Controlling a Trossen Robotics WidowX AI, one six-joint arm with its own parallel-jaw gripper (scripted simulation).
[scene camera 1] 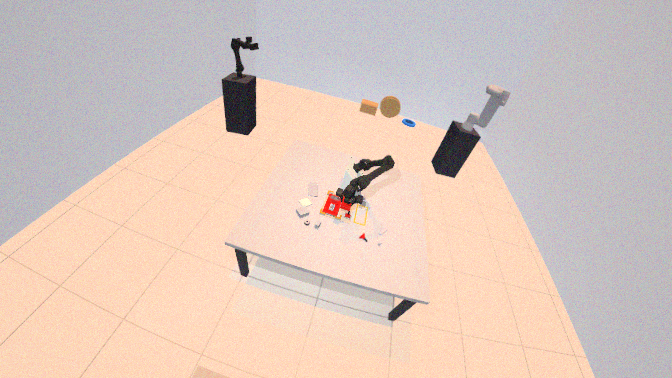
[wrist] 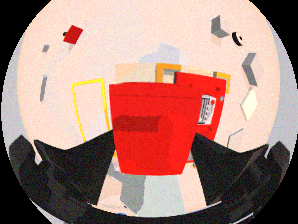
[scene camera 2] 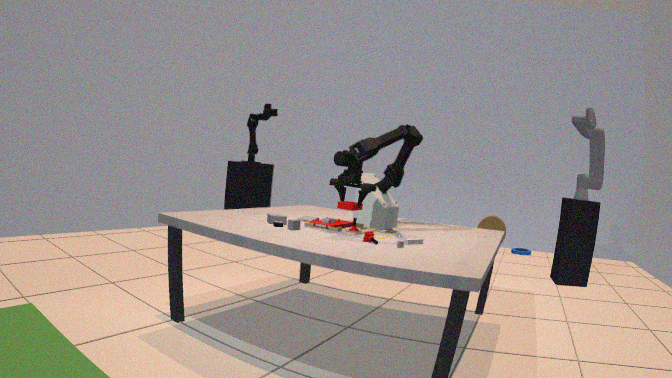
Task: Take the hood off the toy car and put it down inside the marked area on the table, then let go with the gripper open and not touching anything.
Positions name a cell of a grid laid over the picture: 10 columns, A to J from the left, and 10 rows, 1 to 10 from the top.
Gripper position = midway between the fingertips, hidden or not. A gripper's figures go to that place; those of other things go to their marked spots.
My gripper (wrist: F7): 10 cm from the lens. A red hood (wrist: F6): 8 cm from the lens. A red toy car (wrist: H4): 21 cm from the lens. The marked spots on the red toy car and the red hood are 15 cm apart.
